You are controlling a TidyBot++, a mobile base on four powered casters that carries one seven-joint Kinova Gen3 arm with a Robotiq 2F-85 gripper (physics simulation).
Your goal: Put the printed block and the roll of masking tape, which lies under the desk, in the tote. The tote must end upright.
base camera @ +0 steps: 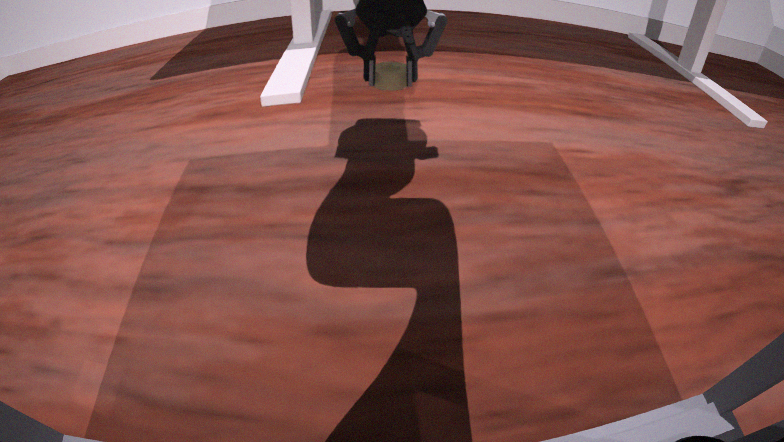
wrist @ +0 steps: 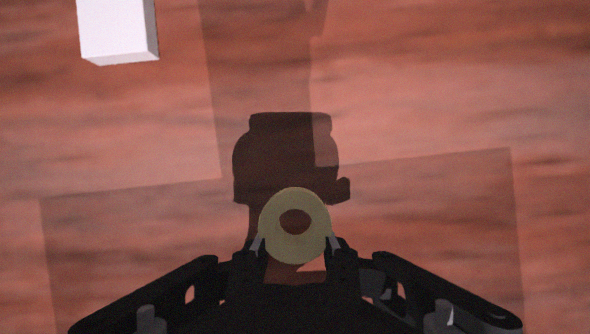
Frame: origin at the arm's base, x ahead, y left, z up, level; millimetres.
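Seen in the pictures: gripper, fingertip midpoint: [base camera: 390, 83] [wrist: 295, 244].
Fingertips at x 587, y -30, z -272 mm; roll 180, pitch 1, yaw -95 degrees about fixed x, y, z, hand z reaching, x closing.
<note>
Offsets run from my fingertips to a thing's top centre. "pt": to the spot under its first point. Level surfaces: height alone.
A pale yellow roll of masking tape @[17 mm up, 17 mm ahead, 2 mm right] [base camera: 390, 71] [wrist: 295, 199] is held between the fingers of my gripper [base camera: 390, 78] [wrist: 295, 244]. The gripper is shut on opposite sides of the roll, and the roll's hole faces the wrist camera. The roll is above the wooden floor; its exact height is hard to tell. The printed block and the tote do not show in either view.
A white desk foot [base camera: 284, 82] [wrist: 115, 30] with an upright post stands left of the gripper. Another desk foot @[pt 109 mm down, 287 mm ahead, 1012 mm right] [base camera: 727, 104] lies at the far right. White walls [base camera: 109, 27] stand behind. The arm's dark shadow falls across the floor @[124 mm down] [base camera: 521, 247].
</note>
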